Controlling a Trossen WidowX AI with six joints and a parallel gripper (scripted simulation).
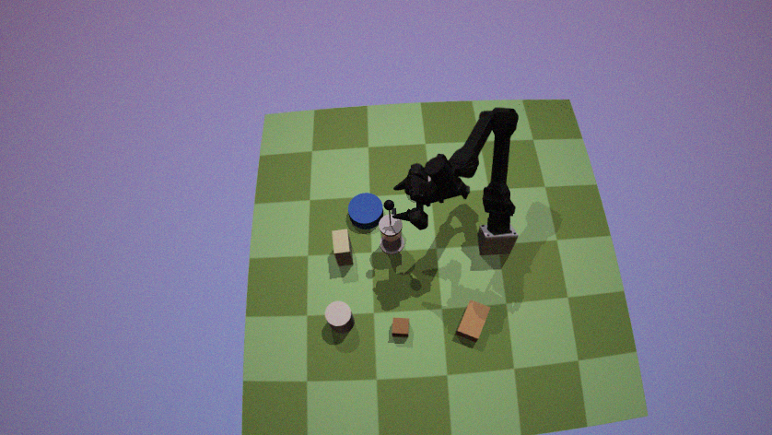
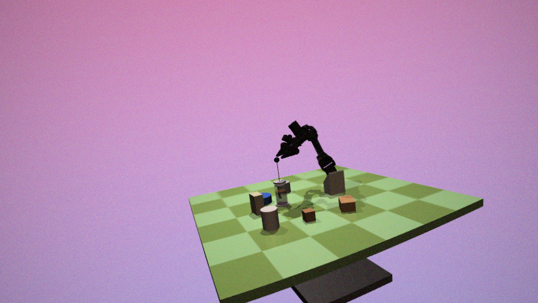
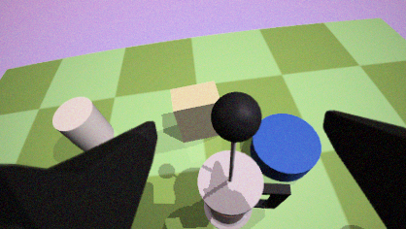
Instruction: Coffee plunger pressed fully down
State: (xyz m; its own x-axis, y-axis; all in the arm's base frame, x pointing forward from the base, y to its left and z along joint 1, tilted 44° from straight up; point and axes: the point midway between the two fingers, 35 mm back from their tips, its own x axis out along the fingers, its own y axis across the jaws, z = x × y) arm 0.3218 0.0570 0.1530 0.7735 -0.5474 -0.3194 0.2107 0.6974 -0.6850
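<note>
Now: gripper tip 1 cm short of the coffee press, 2 cm to the left of it and 15 cm above it. Also, from my gripper tip: small brown cube (4 cm ahead, 30 cm to the left, 26 cm below); blue disc (8 cm ahead, 13 cm to the right, 26 cm below).
</note>
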